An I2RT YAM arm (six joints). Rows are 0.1 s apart.
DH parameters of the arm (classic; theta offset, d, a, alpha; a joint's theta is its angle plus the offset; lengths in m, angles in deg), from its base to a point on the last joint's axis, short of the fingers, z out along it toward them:
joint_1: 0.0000 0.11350 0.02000 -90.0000
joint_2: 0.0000 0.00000 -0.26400 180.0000
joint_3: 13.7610 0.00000 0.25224 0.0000
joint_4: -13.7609 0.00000 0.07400 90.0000
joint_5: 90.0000 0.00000 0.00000 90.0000
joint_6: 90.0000 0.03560 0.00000 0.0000
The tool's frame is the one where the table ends.
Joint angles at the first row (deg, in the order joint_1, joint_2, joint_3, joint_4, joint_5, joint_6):
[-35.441, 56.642, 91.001, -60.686, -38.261, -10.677]
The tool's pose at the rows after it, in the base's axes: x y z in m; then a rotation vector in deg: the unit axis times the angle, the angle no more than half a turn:
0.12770 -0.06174 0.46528 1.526 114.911 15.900
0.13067 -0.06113 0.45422 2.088 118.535 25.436
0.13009 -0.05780 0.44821 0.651 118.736 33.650
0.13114 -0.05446 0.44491 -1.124 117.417 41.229
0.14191 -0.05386 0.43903 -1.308 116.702 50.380
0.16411 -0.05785 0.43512 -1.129 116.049 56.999
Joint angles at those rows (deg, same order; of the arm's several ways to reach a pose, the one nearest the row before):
[-35.442, 58.435, 90.980, -66.085, -41.846, -10.722]
[-35.443, 60.074, 90.850, -72.141, -46.852, -11.270]
[-35.418, 60.467, 90.191, -75.546, -52.620, -12.097]
[-34.851, 60.753, 89.473, -77.036, -58.172, -12.033]
[-32.839, 62.325, 88.357, -76.639, -62.937, -9.407]
[-30.152, 65.450, 87.963, -72.292, -65.561, -4.732]

